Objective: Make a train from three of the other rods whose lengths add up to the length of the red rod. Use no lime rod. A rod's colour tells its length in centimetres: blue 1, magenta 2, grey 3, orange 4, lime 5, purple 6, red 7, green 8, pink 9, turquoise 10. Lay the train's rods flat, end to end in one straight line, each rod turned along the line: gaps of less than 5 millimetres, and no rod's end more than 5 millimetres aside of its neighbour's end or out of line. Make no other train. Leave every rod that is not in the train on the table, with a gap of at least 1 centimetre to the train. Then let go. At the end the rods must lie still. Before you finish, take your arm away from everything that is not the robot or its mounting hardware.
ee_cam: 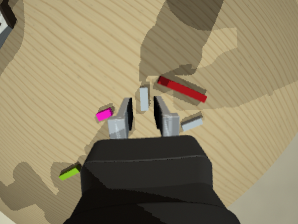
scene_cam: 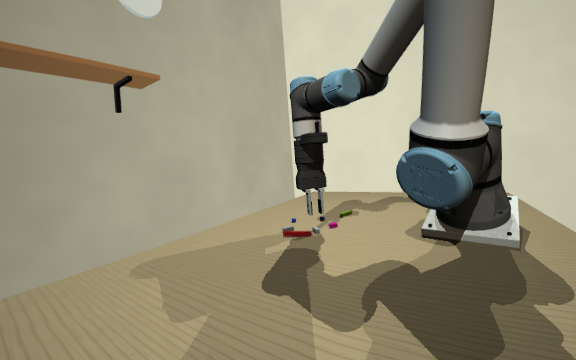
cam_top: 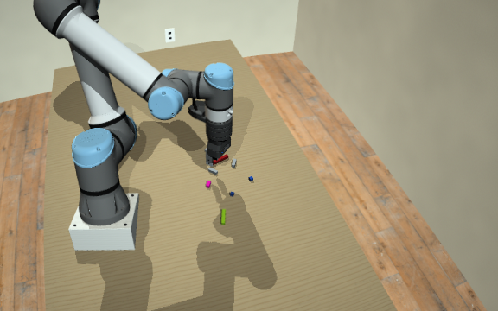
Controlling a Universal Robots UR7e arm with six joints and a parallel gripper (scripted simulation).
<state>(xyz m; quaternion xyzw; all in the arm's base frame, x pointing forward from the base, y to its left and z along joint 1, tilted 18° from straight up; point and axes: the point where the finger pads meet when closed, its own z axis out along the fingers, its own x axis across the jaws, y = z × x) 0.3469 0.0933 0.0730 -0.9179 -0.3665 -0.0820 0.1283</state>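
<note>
Now: the red rod 30 mm ahead of my hand, 40 mm to the left of it and 60 mm below it. The rest, counted from my hand: lime rod (10 mm behind, 190 mm to the right, 60 mm below); magenta rod (30 mm behind, 50 mm to the right, 60 mm below).
</note>
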